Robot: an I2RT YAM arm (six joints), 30 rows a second.
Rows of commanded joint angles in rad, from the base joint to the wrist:
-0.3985, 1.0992, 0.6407, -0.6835, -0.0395, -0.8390
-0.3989, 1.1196, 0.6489, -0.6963, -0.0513, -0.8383
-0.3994, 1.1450, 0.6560, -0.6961, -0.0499, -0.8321
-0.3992, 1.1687, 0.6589, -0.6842, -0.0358, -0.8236
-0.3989, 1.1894, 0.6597, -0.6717, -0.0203, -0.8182
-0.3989, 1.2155, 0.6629, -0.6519, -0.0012, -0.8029
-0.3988, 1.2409, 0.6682, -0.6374, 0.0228, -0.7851
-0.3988, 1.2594, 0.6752, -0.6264, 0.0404, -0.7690
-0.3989, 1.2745, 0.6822, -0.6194, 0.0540, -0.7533
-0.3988, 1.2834, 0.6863, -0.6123, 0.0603, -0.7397
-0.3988, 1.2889, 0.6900, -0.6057, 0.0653, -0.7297
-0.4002, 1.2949, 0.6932, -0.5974, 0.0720, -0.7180
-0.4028, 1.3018, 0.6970, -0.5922, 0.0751, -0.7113
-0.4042, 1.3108, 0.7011, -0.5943, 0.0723, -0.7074
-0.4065, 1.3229, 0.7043, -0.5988, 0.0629, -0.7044
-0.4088, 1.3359, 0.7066, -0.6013, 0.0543, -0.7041
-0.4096, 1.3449, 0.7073, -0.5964, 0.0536, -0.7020
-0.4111, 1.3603, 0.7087, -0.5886, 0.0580, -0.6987
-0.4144, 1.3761, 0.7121, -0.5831, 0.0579, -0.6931
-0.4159, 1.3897, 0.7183, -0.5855, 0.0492, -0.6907
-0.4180, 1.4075, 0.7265, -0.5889, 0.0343, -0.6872
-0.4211, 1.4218, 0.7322, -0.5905, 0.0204, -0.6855
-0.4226, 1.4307, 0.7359, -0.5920, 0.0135, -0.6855
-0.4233, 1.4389, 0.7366, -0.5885, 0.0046, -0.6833
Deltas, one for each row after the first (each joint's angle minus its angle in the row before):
-0.0004, 0.0204, 0.0082, -0.0128, -0.0118, 0.0007
-0.0005, 0.0254, 0.0071, 0.0002, 0.0014, 0.0062
0.0002, 0.0237, 0.0029, 0.0119, 0.0141, 0.0085
0.0003, 0.0207, 0.0008, 0.0125, 0.0155, 0.0054
0.0000, 0.0261, 0.0032, 0.0198, 0.0191, 0.0153
0.0001, 0.0254, 0.0053, 0.0145, 0.0240, 0.0178
0.0000, 0.0185, 0.0070, 0.0110, 0.0176, 0.0161
-0.0001, 0.0151, 0.0070, 0.0070, 0.0136, 0.0157
0.0001, 0.0089, 0.0041, 0.0071, 0.0063, 0.0136
0.0000, 0.0055, 0.0037, 0.0066, 0.0050, 0.0100
-0.0014, 0.0060, 0.0032, 0.0083, 0.0067, 0.0117
-0.0026, 0.0069, 0.0038, 0.0052, 0.0031, 0.0067
-0.0014, 0.0090, 0.0041, -0.0021, -0.0028, 0.0039
-0.0023, 0.0121, 0.0032, -0.0045, -0.0094, 0.0030
-0.0023, 0.0130, 0.0023, -0.0025, -0.0086, 0.0003
-0.0008, 0.0090, 0.0007, 0.0049, -0.0007, 0.0021
-0.0015, 0.0154, 0.0014, 0.0078, 0.0044, 0.0033
-0.0033, 0.0158, 0.0034, 0.0055, -0.0001, 0.0056
-0.0015, 0.0136, 0.0062, -0.0024, -0.0087, 0.0024
-0.0021, 0.0178, 0.0082, -0.0034, -0.0149, 0.0035
-0.0031, 0.0143, 0.0057, -0.0016, -0.0139, 0.0017
-0.0015, 0.0089, 0.0037, -0.0015, -0.0069, 0.0000
-0.0007, 0.0082, 0.0007, 0.0035, -0.0089, 0.0022

